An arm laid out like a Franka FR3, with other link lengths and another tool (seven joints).
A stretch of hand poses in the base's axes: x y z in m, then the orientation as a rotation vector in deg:
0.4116, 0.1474, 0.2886, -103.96, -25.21, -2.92
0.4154, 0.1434, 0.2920, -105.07, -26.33, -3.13
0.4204, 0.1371, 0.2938, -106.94, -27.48, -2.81
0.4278, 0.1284, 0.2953, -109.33, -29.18, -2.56
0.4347, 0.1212, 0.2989, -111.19, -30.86, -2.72
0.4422, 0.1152, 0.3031, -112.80, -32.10, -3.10
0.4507, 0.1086, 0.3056, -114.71, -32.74, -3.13
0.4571, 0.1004, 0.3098, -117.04, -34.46, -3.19
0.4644, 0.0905, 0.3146, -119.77, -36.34, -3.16
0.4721, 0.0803, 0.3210, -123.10, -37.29, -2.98
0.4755, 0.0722, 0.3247, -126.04, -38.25, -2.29
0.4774, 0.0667, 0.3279, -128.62, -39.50, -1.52
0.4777, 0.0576, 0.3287, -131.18, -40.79, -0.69
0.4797, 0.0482, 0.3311, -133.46, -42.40, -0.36
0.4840, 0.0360, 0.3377, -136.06, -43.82, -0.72
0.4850, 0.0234, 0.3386, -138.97, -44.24, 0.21
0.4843, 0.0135, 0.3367, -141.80, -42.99, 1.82
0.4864, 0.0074, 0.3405, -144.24, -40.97, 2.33
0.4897, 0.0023, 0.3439, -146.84, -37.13, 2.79
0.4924, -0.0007, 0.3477, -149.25, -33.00, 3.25
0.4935, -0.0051, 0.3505, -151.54, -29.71, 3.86
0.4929, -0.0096, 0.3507, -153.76, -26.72, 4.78
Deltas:
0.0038, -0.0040, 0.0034, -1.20, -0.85, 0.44
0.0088, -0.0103, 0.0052, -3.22, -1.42, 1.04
0.0162, -0.0190, 0.0067, -5.81, -2.38, 1.86
0.0231, -0.0262, 0.0103, -7.84, -3.55, 2.54
0.0306, -0.0322, 0.0145, -9.53, -4.60, 2.87
0.0391, -0.0388, 0.0170, -11.47, -5.13, 2.92
0.0455, -0.0470, 0.0212, -13.99, -6.28, 3.57
0.0528, -0.0569, 0.0260, -16.94, -7.48, 4.28
0.0605, -0.0671, 0.0324, -20.33, -8.15, 4.36
0.0639, -0.0752, 0.0361, -23.43, -8.48, 4.75
0.0658, -0.0807, 0.0393, -26.24, -8.88, 5.41
0.0661, -0.0898, 0.0401, -29.05, -9.26, 6.12
0.0681, -0.0992, 0.0425, -31.58, -10.09, 6.82
0.0724, -0.1114, 0.0491, -34.28, -11.26, 7.02
0.0734, -0.1240, 0.0500, -37.29, -11.20, 7.16
0.0727, -0.1339, 0.0481, -40.03, -9.91, 6.64
0.0748, -0.1400, 0.0519, -42.11, -8.89, 5.25
0.0781, -0.1451, 0.0553, -44.08, -7.06, 2.78
0.0808, -0.1481, 0.0591, -45.91, -5.12, 0.19
0.0819, -0.1525, 0.0619, -47.82, -3.50, -1.81
0.0813, -0.1570, 0.0621, -49.79, -1.88, -3.47

